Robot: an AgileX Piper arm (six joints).
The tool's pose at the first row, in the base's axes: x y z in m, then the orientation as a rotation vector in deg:
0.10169, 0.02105, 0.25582, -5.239, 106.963, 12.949
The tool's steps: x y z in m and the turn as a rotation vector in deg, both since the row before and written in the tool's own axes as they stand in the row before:
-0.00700, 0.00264, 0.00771, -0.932, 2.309, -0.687
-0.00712, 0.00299, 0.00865, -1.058, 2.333, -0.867
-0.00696, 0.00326, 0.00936, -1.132, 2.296, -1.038
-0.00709, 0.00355, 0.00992, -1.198, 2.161, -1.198
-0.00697, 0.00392, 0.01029, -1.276, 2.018, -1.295
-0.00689, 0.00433, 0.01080, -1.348, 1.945, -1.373
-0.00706, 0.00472, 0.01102, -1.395, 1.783, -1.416
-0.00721, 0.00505, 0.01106, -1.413, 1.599, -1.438
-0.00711, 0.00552, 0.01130, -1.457, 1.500, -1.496
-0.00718, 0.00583, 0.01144, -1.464, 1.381, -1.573
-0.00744, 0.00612, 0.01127, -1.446, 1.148, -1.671
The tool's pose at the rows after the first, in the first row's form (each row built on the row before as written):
0.11057, 0.02483, 0.26055, -6.824, 109.106, 13.328
0.12036, 0.02942, 0.26475, -8.689, 111.230, 13.705
0.13068, 0.03477, 0.26814, -10.786, 113.272, 14.041
0.14143, 0.04089, 0.27100, -13.087, 115.131, 14.344
0.15224, 0.04784, 0.27317, -15.536, 116.801, 14.673
0.16314, 0.05571, 0.27461, -18.121, 118.350, 15.032
0.17393, 0.06443, 0.27566, -20.773, 119.696, 15.430
0.18442, 0.07388, 0.27641, -23.444, 120.821, 15.856
0.19453, 0.08420, 0.27657, -26.200, 121.797, 16.309
0.20426, 0.09523, 0.27634, -29.033, 122.597, 16.744
0.21345, 0.10686, 0.27607, -31.918, 123.102, 17.149

